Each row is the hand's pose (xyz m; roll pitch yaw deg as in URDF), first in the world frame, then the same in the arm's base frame.
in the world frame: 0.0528 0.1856 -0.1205 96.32 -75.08 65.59
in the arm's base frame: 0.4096 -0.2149 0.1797 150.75 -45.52 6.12
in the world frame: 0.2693 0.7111 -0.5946 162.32 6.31 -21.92
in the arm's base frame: 0.3983 0.3444 -0.3049 148.01 41.48 -37.91
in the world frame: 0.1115 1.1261 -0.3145 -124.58 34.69 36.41
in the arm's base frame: 0.5165 0.7297 0.0315 -79.25 56.25 60.25
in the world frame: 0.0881 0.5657 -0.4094 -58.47 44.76 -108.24
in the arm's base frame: 0.3379 0.1965 -0.0544 -99.88 27.03 -143.41
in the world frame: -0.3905 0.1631 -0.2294 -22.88 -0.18 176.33
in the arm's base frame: -0.0072 -0.1669 0.3608 -23.26 -37.58 166.58
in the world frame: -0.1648 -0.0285 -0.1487 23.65 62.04 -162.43
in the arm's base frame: 0.1821 -0.3944 0.2797 9.17 25.92 177.08
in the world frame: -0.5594 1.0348 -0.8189 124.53 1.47 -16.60
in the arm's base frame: -0.3251 0.7962 0.0333 115.00 37.84 -29.86
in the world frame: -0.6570 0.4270 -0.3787 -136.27 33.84 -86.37
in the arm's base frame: -0.2556 0.1466 0.4153 179.30 30.72 -120.87
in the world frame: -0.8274 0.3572 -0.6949 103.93 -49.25 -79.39
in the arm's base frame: -0.5889 0.1455 0.2642 61.20 -30.04 -60.86
